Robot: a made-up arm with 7 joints.
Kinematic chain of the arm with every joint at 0, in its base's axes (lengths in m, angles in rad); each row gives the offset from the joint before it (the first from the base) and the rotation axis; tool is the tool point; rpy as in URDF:
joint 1: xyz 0 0 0.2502 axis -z
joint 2: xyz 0 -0.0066 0.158 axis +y
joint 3: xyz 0 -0.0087 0.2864 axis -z
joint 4: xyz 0 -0.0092 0.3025 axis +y
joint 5: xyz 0 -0.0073 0.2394 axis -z
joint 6: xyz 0 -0.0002 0.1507 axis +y
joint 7: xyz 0 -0.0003 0.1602 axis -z
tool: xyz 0 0 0 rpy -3.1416 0 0
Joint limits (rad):
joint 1: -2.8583..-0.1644
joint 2: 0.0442..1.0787
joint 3: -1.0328..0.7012
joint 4: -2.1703..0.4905
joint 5: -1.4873..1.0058
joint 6: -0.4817..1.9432
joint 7: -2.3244..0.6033
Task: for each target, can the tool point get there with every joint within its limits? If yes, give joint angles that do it. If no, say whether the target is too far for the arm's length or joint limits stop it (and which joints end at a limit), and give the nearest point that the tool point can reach.
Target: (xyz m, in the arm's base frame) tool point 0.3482 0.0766 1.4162
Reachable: yes | joints -0.5697 0.6302 -0.3803 -0.7480 -0.7777 0.3330 -0.0381
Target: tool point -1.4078 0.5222 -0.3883
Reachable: no: too far | nearest point -0.9253 0.3432 0.5461 | short by 1.067 m
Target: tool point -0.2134 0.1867 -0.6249
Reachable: no: joint limits stop it (at a limit: joint 1, joint 2, joint 3, joint 4, joint 6) | nearest point -0.3339 0.1815 0.6493 | short by 1.280 m
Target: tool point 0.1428 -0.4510 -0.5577
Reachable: no: joint limits stop it (at a limit: joint 2, joint 3, joint 4, joint 6) | nearest point 0.1229 -0.3881 0.6437 | short by 1.203 m
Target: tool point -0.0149 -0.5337 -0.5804
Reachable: no: joint limits stop it (at a limit: joint 2, joint 3, joint 4, joint 6) | nearest point -0.0114 -0.4070 0.6437 | short by 1.231 m
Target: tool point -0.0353 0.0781 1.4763
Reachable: yes | joints -0.3766 0.1551 0.3088 -0.6054 -0.5223 0.8810 0.1702
